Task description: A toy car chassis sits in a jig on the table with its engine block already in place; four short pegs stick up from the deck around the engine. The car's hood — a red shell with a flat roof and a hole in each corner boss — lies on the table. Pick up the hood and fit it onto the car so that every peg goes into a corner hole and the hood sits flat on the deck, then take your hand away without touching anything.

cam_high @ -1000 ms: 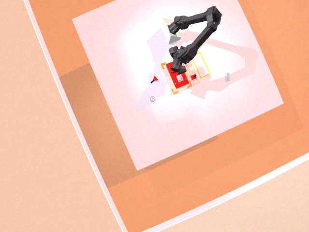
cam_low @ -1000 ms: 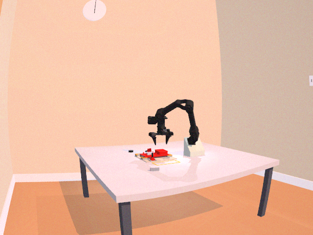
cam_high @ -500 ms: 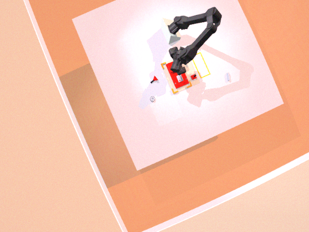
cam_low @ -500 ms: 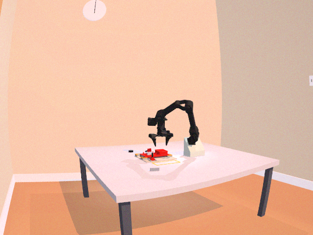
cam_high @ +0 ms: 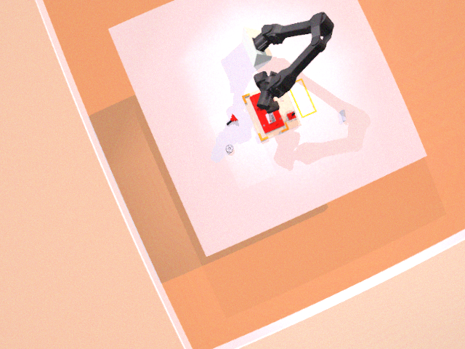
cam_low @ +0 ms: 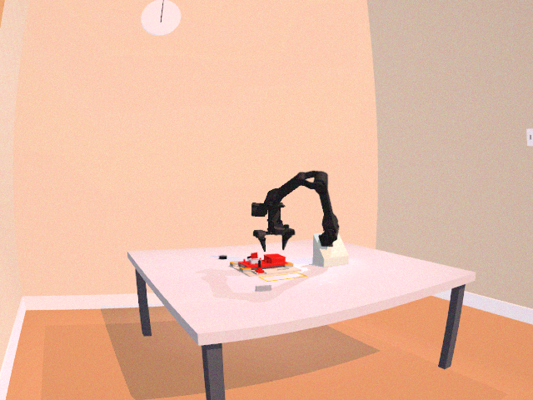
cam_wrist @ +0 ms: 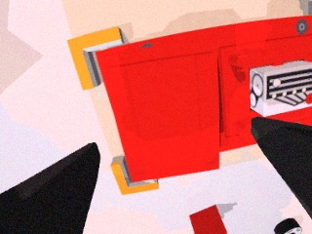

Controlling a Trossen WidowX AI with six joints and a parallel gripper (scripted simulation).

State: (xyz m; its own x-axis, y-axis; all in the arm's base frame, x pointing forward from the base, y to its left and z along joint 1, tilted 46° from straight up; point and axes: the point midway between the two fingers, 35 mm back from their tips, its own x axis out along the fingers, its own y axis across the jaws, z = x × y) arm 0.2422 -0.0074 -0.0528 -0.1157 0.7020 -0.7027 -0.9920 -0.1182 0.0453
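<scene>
The hood is 30 mm below my gripper tip. From my gripper tip the other things lie so: grey engine block 100 mm ahead, 50 mm below, 20 mm to the left; black wheel 230 mm to the right, 180 mm ahead, 60 mm below.
</scene>
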